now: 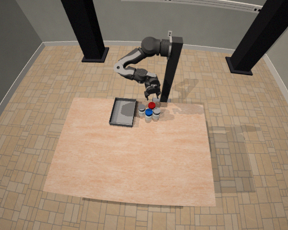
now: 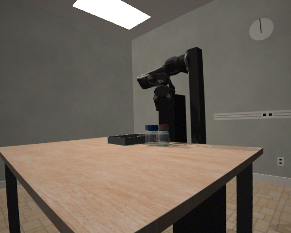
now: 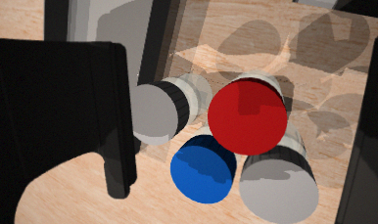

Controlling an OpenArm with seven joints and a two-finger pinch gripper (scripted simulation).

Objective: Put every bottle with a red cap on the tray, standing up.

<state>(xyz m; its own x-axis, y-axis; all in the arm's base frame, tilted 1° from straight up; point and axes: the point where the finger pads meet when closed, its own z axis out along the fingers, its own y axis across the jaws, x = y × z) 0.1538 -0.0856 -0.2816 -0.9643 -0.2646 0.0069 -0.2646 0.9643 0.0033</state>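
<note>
Right now my hand is 20 mm short of the red-capped bottle and 140 mm above it. From my hand the other things lie so: blue-capped bottle: 80 mm ahead, 10 mm to the right, 140 mm below; then dark grey tray: 50 mm ahead, 220 mm to the right, 170 mm below.
</note>
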